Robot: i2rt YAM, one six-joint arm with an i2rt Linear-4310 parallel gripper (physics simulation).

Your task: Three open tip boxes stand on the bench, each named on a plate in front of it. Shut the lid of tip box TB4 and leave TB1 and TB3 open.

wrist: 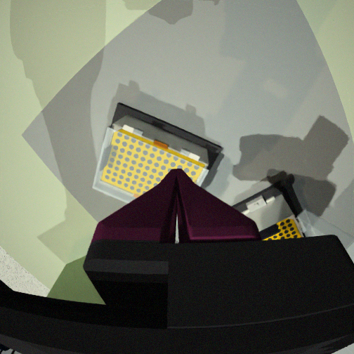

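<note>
An open tip box [145, 167] with a yellow rack of tips and clear walls stands left of the middle. Its dark-edged lid [167, 129] stands up along the far side. A second open tip box [287, 231] shows in part at the lower right, with a yellow rack and a raised dark-edged lid [265, 200]. My gripper [176, 177] is shut and empty, its dark red fingertips together; in the picture they overlap the near right part of the first box. No name plate is readable, so I cannot tell which box is TB4. The third box does not show.
A grey mat-like area [200, 75] lies under the boxes on the pale green bench [27, 190]. Dark shadows fall across it beyond and to the right of the boxes. A clear panel [325, 230] stands at the right of the second box. A green patch [75, 282] shows at the lower left.
</note>
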